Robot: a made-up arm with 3 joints. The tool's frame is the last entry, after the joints. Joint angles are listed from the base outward. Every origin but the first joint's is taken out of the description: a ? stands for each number. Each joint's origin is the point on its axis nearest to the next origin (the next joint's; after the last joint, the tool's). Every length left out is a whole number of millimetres.
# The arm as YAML. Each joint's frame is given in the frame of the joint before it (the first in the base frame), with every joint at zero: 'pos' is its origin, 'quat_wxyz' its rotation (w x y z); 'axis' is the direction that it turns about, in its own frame. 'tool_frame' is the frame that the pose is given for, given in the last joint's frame.
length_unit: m
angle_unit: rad
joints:
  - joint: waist
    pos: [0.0, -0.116, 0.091]
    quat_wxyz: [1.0, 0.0, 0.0, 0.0]
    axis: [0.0, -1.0, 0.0]
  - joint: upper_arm
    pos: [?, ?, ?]
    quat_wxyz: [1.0, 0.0, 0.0, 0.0]
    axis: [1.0, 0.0, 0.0]
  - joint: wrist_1
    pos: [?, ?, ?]
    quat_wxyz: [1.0, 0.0, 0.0, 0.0]
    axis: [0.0, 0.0, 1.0]
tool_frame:
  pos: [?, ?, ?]
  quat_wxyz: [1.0, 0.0, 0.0, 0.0]
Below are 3 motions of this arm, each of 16 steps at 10 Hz.
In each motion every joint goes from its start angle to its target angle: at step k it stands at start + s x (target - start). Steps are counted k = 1, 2, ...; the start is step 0. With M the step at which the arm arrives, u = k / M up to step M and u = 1 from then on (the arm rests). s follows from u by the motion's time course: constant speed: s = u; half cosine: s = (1 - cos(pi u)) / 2; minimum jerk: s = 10 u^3 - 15 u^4 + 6 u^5.
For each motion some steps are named. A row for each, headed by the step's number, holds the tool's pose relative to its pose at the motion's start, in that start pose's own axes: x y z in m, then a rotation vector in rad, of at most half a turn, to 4 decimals.
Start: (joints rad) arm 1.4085 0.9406 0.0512
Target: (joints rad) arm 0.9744 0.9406 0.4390
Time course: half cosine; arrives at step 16
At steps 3, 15, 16:
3: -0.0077 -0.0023 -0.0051 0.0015 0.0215 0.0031
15: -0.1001 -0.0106 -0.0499 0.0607 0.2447 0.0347
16: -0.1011 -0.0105 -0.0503 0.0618 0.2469 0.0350

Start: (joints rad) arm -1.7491 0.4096 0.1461
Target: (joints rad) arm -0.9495 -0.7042 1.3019
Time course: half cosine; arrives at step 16
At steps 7, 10, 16:
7: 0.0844 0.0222 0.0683 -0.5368 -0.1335 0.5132
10: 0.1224 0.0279 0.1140 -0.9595 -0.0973 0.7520
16: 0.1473 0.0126 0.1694 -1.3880 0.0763 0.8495

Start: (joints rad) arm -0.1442 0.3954 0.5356
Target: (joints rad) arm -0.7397 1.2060 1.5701
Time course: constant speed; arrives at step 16
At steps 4, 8, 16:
4: -0.0146 0.0642 -0.0084 0.2404 -0.0217 0.1863
8: -0.0298 0.1196 0.0079 0.4604 -0.1137 0.3388
16: -0.0590 0.1798 0.0886 0.7621 -0.4738 0.5262

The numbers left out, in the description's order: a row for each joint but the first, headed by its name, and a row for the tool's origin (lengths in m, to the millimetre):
upper_arm: 0.108 0.0 -0.155
wrist_1: 0.0 0.035 -0.138
tool: 0.13 -0.05 0.0

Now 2 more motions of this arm.
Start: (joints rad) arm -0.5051 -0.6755 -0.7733
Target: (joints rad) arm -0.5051 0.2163 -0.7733
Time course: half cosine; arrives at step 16
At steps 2, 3, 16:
2: -0.0033 0.0034 -0.0030 0.0243 0.0237 0.0000
3: -0.0074 0.0076 -0.0065 0.0538 0.0525 0.0000
16: -0.0988 0.1012 -0.0199 0.6382 0.6229 0.0000

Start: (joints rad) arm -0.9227 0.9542 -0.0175
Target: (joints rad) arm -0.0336 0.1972 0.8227
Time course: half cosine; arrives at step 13
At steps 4, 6, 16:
4: 0.0492 0.0442 0.0303 -0.1722 -0.1117 0.3281
6: 0.0844 0.0969 0.0621 -0.3755 -0.2216 0.6420
16: 0.1166 0.2241 0.1343 -1.0102 -0.4533 1.2527

